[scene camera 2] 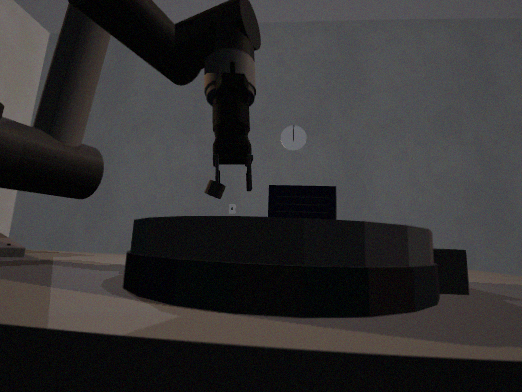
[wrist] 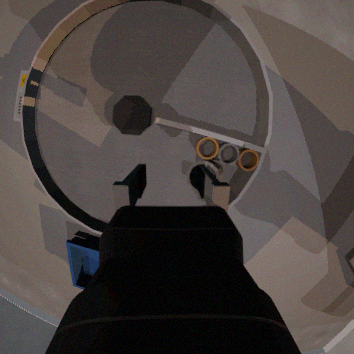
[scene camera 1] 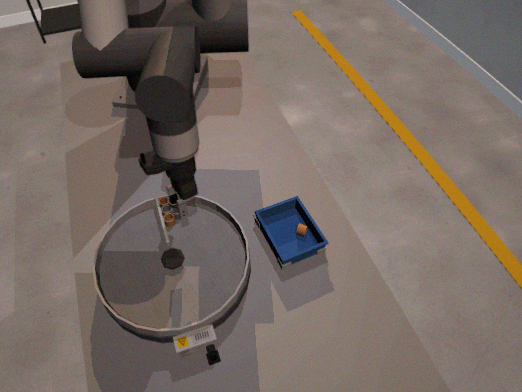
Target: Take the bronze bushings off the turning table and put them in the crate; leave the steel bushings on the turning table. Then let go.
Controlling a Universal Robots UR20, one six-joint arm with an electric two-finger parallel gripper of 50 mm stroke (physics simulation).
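Frame: origin at the arm's base, x left, y back, z up, level; millimetres.
Where they show: gripper, fingertip midpoint: [scene camera 2: 233, 190] [wrist: 170, 174] [scene camera 1: 179, 209].
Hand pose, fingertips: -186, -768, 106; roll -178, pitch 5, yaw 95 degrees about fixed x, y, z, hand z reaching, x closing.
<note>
After its pixels a point has its place, as x, y, z.
My gripper [scene camera 1: 178, 201] @[-186, -769, 107] [scene camera 2: 233, 184] @[-186, -769, 107] [wrist: 170, 174] @[-186, -769, 107] is open above the turning table [scene camera 1: 212, 245] @[-134, -855, 7] [scene camera 2: 280, 242] @[-459, -823, 11] [wrist: 215, 90] @[-301, -720, 6], near its rim. A tilted bushing [scene camera 2: 215, 189] @[-204, -737, 103] hangs at the tip of one finger, outside the gap; its colour is unclear in scene camera 2. Two bronze bushings stand on the table along the bar, one nearer the hub [scene camera 1: 169, 220] [wrist: 207, 148], one nearer the rim [scene camera 1: 163, 201] [wrist: 248, 160] @[-199, -647, -4]. A steel bushing [wrist: 229, 153] stands between them. More grey bushing surface shows beside the right finger, partly hidden. A bronze bushing [scene camera 1: 301, 230] @[125, -920, -14] lies in the blue crate [scene camera 1: 280, 235] @[71, -891, -41] [wrist: 89, 257] @[93, -964, -41].
A light bar [scene camera 1: 163, 227] @[-238, -751, 32] [wrist: 200, 131] @[-234, -738, 32] runs from near the dark hub [scene camera 1: 173, 258] @[-248, -848, 15] [wrist: 132, 115] @[-249, -841, 14] to the raised rim. The crate stands beside the table, to its right in scene camera 1. A labelled box [scene camera 1: 195, 338] @[-282, -1078, 11] and a small black device [scene camera 1: 213, 354] @[-258, -1124, -21] stand at the near rim.
</note>
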